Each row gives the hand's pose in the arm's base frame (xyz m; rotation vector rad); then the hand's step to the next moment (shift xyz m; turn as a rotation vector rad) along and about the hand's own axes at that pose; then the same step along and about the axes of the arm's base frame.
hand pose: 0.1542 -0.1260 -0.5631 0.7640 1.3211 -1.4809
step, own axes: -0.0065 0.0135 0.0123 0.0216 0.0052 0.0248
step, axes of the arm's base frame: 0.0165 -0.0094 0.0037 0.0013 -0.0291 -0.0162
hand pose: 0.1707 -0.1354 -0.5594 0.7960 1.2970 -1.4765
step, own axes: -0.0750 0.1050 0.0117 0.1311 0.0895 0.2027
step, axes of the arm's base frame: 0.1236 0.0120 0.0370 0.0692 -0.2241 -0.1062
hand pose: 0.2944 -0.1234 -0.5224 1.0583 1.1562 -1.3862
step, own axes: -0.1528 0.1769 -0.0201 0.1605 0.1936 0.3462
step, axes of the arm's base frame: 0.1937 0.0364 0.1273 0.1659 -0.3746 -0.1236
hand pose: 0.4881 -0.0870 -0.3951 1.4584 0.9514 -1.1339
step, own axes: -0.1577 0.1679 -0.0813 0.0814 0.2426 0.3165
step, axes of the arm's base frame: 0.1351 0.0507 0.1971 0.1982 -0.3539 -0.0338
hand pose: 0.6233 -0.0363 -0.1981 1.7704 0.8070 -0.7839
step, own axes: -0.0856 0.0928 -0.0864 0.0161 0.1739 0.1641
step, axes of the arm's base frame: 0.0389 0.0416 0.1420 0.1270 -0.2013 0.0282
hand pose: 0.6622 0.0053 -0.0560 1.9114 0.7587 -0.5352
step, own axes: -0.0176 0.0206 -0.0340 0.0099 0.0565 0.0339
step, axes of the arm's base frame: 0.0035 0.0190 0.0390 0.0454 -0.0466 0.0145
